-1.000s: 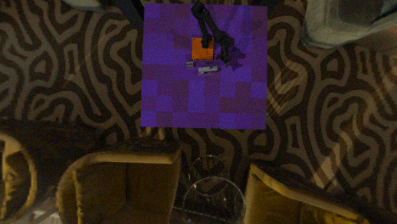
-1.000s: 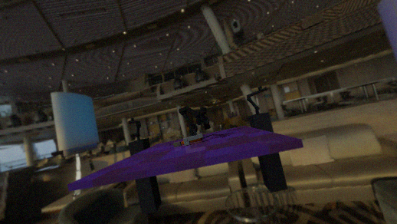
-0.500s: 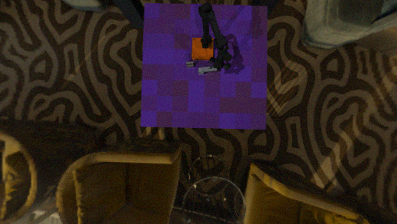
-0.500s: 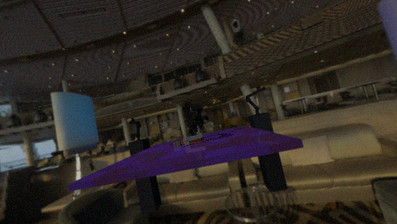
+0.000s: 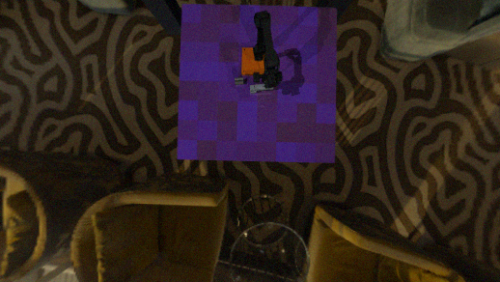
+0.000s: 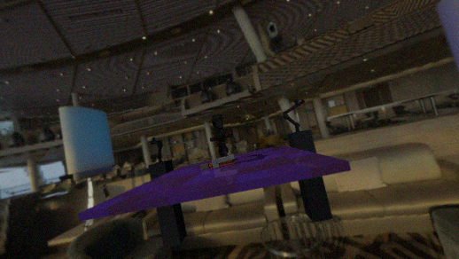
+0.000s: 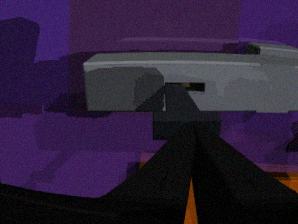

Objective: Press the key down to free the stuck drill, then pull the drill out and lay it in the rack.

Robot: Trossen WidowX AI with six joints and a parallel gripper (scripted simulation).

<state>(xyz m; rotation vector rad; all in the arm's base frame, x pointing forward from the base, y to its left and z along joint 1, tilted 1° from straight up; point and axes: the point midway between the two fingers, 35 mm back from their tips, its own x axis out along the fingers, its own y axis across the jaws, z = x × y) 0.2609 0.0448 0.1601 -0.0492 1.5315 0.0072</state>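
Now: the pale drill bit 90 mm below my gripper tip and 50 mm to the right of it.
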